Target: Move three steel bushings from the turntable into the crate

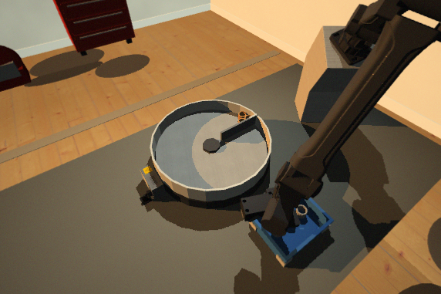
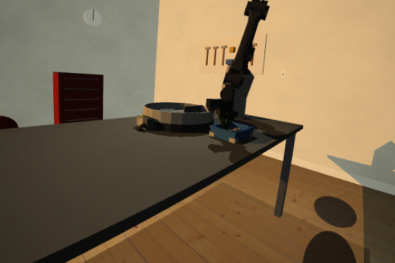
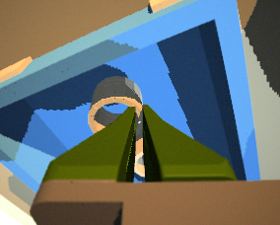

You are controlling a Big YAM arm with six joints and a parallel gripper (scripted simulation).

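The blue crate lies 5 cm behind my hand, 1 cm to the left of it and 2 cm below it. Round my hand: round turntable: 7 cm ahead, 33 cm to the right, 1 cm above.
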